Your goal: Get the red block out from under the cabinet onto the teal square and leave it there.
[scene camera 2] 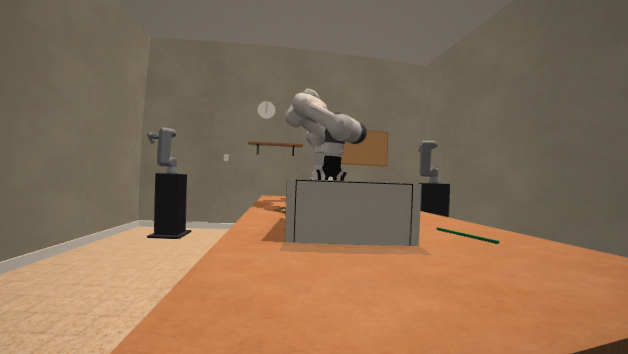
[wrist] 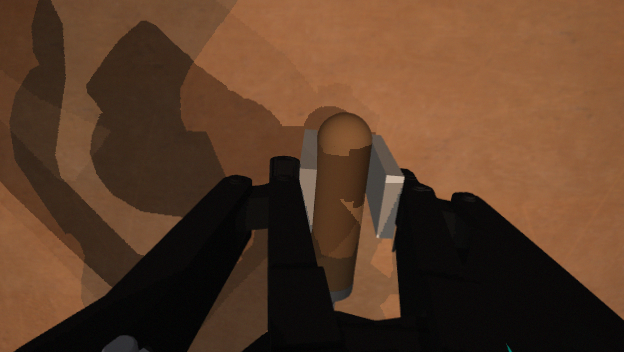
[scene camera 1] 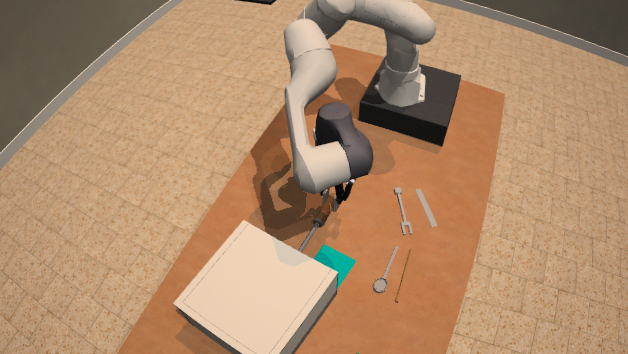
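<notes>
My gripper [scene camera 1: 336, 201] [wrist: 340, 155] is shut on the brown wooden handle [scene camera 1: 325, 210] [wrist: 341, 200] of a tool. The tool's thin grey shaft [scene camera 1: 309, 236] runs from the handle to the near edge of the cabinet in scene camera 1, where its far end is hidden. The white cabinet [scene camera 1: 260, 290] [scene camera 2: 354, 212] stands on the table. The teal square [scene camera 1: 336, 261] lies at the cabinet's corner on the gripper's side, partly hidden by the cabinet; a sliver of it [wrist: 509, 347] shows at the wrist view's bottom edge. The red block does not show in any view.
On the table [scene camera 1: 450, 175] in scene camera 1, a grey forked tool [scene camera 1: 402, 211], a flat grey strip [scene camera 1: 426, 207], a round-ended grey tool [scene camera 1: 380, 285] and a thin brown stick [scene camera 1: 403, 275] lie right of the teal square. A green stick [scene camera 2: 467, 235] lies beside the cabinet.
</notes>
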